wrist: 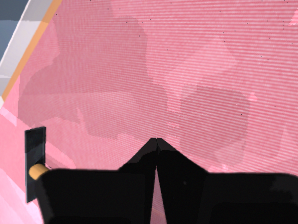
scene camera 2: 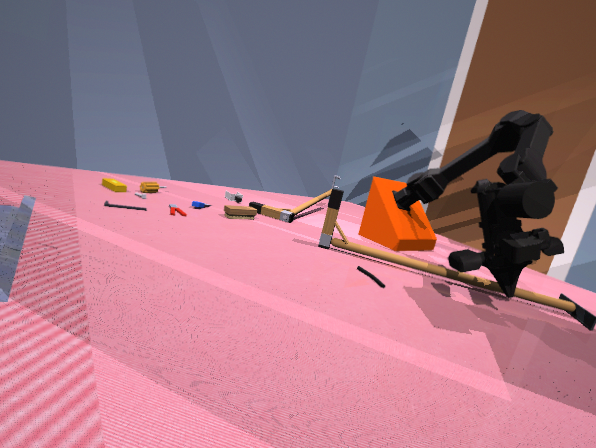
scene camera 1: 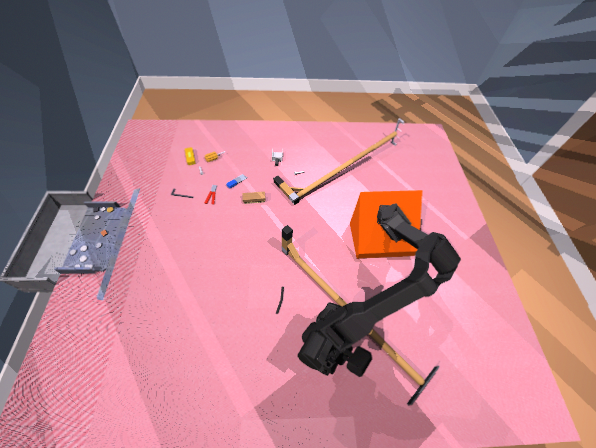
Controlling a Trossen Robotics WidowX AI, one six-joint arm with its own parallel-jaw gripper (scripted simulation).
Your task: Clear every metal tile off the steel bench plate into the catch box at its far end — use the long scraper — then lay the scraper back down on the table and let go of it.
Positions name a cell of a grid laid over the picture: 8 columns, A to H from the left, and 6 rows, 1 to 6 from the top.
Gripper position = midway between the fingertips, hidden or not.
my gripper: wrist E4; scene camera 2 G4; scene camera 1 E5
